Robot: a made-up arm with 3 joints. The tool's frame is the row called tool.
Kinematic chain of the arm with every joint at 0, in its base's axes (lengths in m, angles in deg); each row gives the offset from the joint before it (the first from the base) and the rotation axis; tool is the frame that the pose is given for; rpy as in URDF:
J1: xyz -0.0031 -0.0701 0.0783 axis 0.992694 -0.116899 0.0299
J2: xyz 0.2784 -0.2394 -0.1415 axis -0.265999 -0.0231 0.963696
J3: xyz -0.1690 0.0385 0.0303 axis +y
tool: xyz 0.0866 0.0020 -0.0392 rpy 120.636 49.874 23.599
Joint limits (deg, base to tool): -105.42..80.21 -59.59..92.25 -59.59..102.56
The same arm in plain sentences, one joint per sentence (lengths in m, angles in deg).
The arm has three revolute joints in a row. What follows holds with every joint at zero, and every direction is one of the base frame's.
Joint 1 lies 0.0031 m along -x and 0.0701 m along -y and 0.0783 m along +z from the base frame's origin and rotates about the direction (0.992694, -0.116899, 0.0299), from -105.42 to 80.21 deg.
Joint 2 lies 0.2784 m along +x and 0.2394 m along -y and 0.1415 m along -z from joint 1 and rotates about the direction (-0.265999, -0.0231, 0.963696), from -59.59 to 92.25 deg.
Joint 3 lies 0.1690 m along -x and 0.0385 m along +y and 0.0303 m along +z from joint 2 and rotates about +y, from -59.59 to 102.56 deg.
The tool frame, which is the frame that the pose is given for, lies 0.0866 m along +x and 0.0020 m along +y and 0.0392 m along -z from joint 3; its axes are the base frame's turned by roll 120.64, pitch 49.87 and yaw 23.60 deg (as in URDF: about the fixed x, then y, then z).

